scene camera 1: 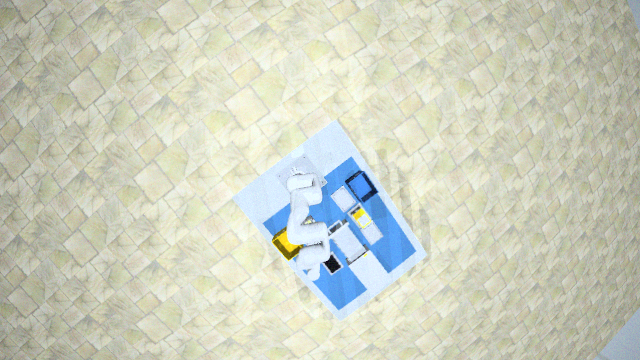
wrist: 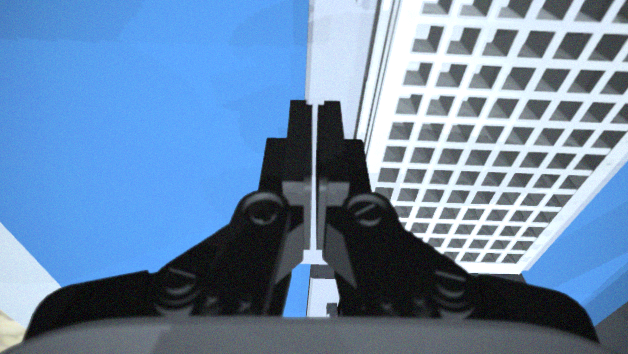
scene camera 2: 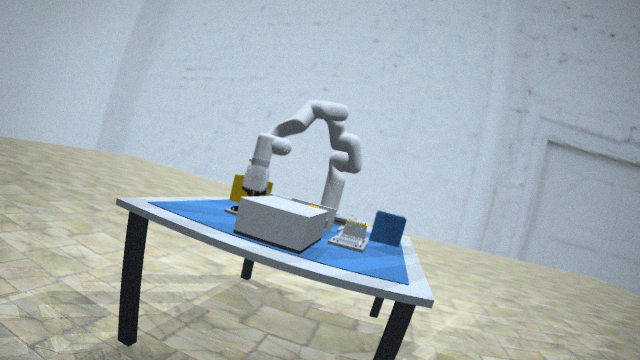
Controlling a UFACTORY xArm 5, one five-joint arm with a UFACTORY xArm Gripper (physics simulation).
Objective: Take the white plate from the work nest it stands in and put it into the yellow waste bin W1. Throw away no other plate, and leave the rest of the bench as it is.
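Frame: origin at the arm's base, x left, y back, z up, level; centimetres.
Seen in the pictures: gripper, between the fingertips: (wrist: 314,136).
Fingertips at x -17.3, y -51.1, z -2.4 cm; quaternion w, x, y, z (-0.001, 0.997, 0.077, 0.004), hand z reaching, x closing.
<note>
Pixels of each thing's top centre, then the offset from my fingertips to it.
- white plate, centre of its top: (wrist: 486,169) dx +5.6, dy +0.6, dz +1.4 cm
- pale base, centre of its top: (wrist: 477,153) dx +5.6, dy +0.6, dz +0.5 cm
- yellow waste bin, centre of its top: (scene camera 2: 254,178) (scene camera 1: 287,246) dx -9.8, dy +16.2, dz +10.7 cm
- dark blue bin, centre of its top: (scene camera 2: 391,215) (scene camera 1: 363,187) dx +53.3, dy +26.5, dz +10.7 cm
- rack with yellow, centre of its top: (scene camera 2: 358,220) (scene camera 1: 362,218) dx +43.7, dy +6.1, dz +6.4 cm
- flat pale pad, centre of its top: (scene camera 1: 343,199) dx +38.7, dy +23.2, dz +0.7 cm
My gripper (wrist: 314,136) is shut and empty in the wrist view, its two black fingers nearly touching. Beside them on the right, a white plate (wrist: 398,50) with a grid of square wells stands on a pale base (wrist: 334,60). The fingertips appear over this base's left edge. A dark-centred, pale-rimmed item (scene camera 1: 332,263) beside the arm is probably that plate seen from above. The yellow waste bin (scene camera 1: 285,245) (scene camera 2: 237,189) stands at the bench's left edge in the first scene view, partly under the arm. My fingertips are hidden in both scene views.
A large pale box (scene camera 1: 351,242) (scene camera 2: 282,222) stands mid-bench, near the arm. A dark blue bin (scene camera 1: 361,186) (scene camera 2: 388,228) is on the far side. Between them are a rack with yellow (scene camera 1: 359,214) (scene camera 2: 354,229) and a flat pale pad (scene camera 1: 343,198).
</note>
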